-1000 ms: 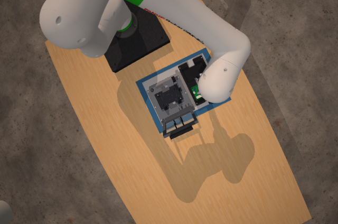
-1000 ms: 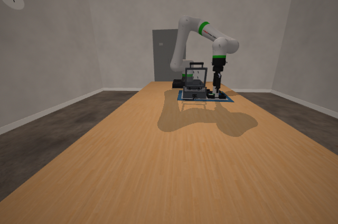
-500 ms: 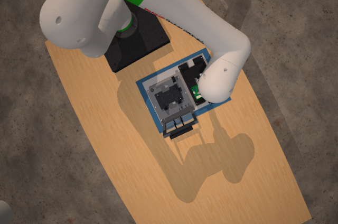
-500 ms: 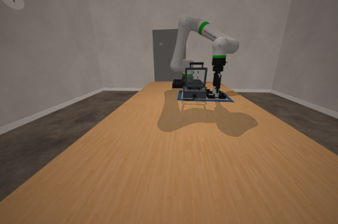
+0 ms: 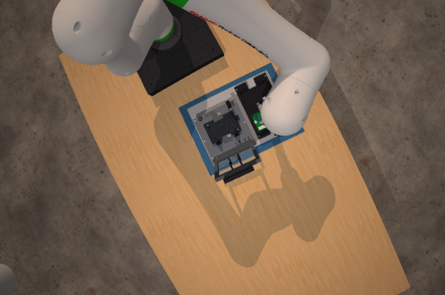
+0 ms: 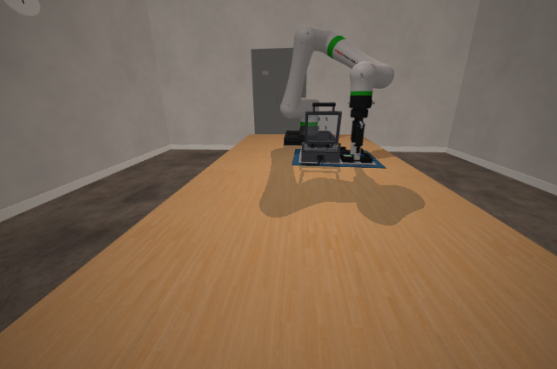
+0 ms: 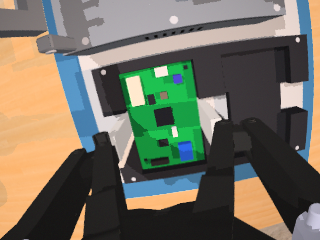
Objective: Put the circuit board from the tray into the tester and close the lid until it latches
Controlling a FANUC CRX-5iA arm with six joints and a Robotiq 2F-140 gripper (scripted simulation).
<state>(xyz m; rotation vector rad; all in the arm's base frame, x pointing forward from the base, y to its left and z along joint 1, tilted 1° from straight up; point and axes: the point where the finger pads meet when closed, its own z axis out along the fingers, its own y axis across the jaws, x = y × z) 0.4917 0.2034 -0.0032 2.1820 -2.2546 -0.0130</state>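
Now: the green circuit board 20 mm below my hand. Also, from my hand: clear lid: 170 mm to the right, 140 mm above, 80 mm ahead; then black latch hook: 110 mm to the right, 110 mm behind, 50 mm above; then tester: 130 mm to the right, 70 mm above, 10 mm behind.
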